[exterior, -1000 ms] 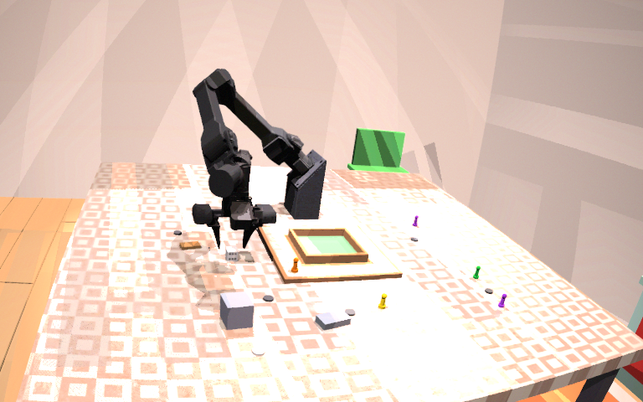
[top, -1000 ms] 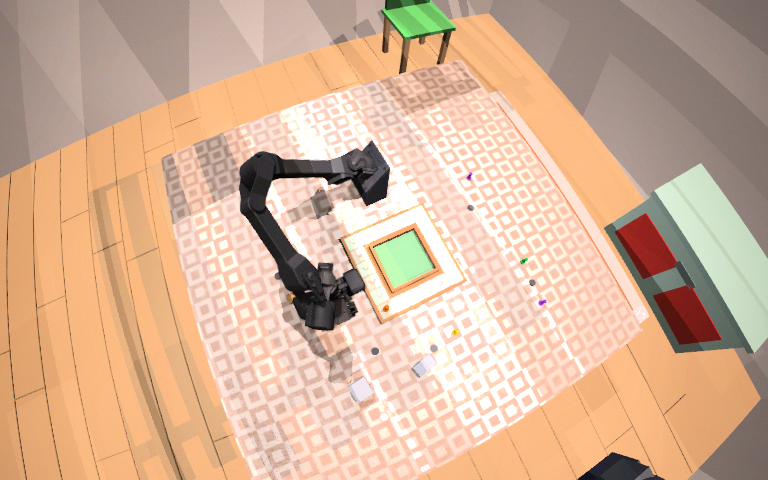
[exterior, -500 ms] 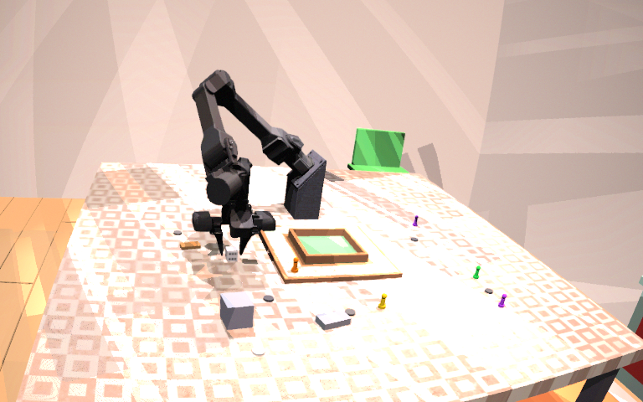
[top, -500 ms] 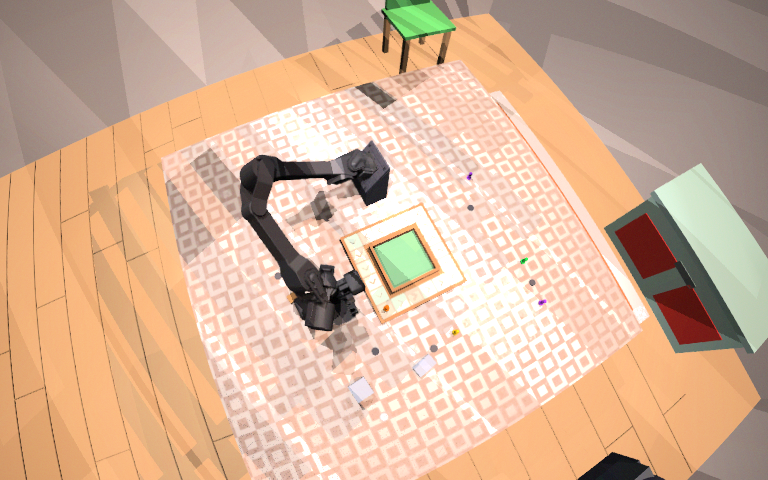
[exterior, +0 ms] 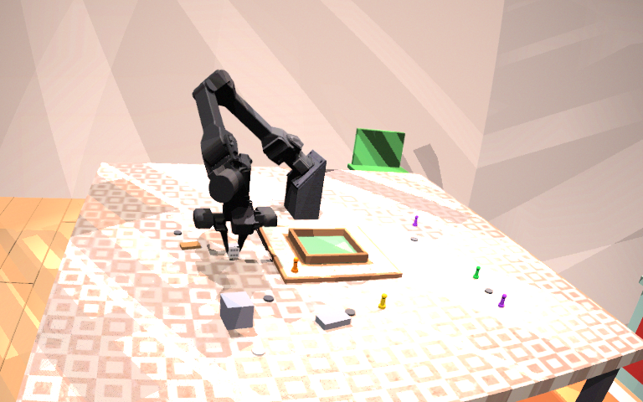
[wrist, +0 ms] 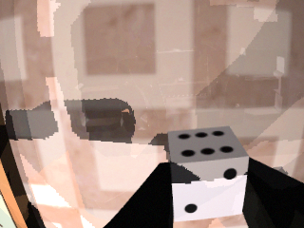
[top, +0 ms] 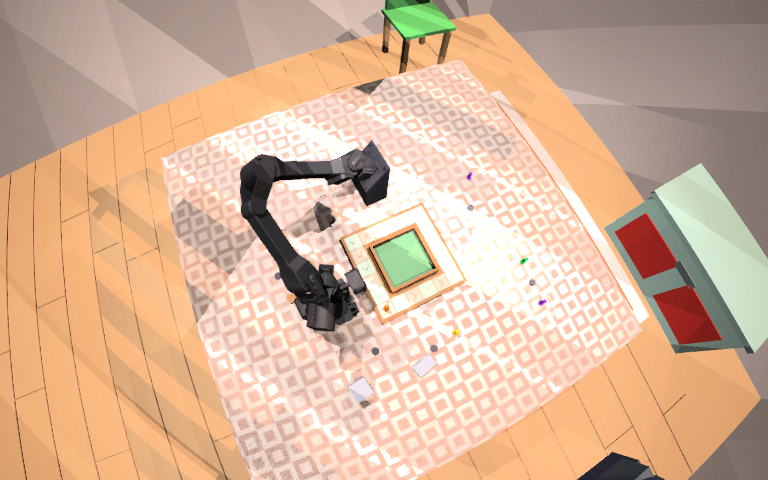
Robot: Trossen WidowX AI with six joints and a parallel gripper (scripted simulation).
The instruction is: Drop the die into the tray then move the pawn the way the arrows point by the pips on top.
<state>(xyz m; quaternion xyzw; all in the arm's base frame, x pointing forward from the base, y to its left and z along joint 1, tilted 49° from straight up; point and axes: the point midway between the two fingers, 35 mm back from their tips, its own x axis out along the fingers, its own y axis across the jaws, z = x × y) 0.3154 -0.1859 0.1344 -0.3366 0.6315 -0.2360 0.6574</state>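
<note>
Now: the orange pawn 13 cm to the left of my gripper tip, 8 cm ahead of it and 1 cm above it. The rest, counted from my gripper tip: green dice tray: 24 cm to the left, 4 cm behind, 1 cm below; then white die: right at my gripper tip; then tan block: 10 cm to the right, 5 cm behind, 1 cm below.
</note>
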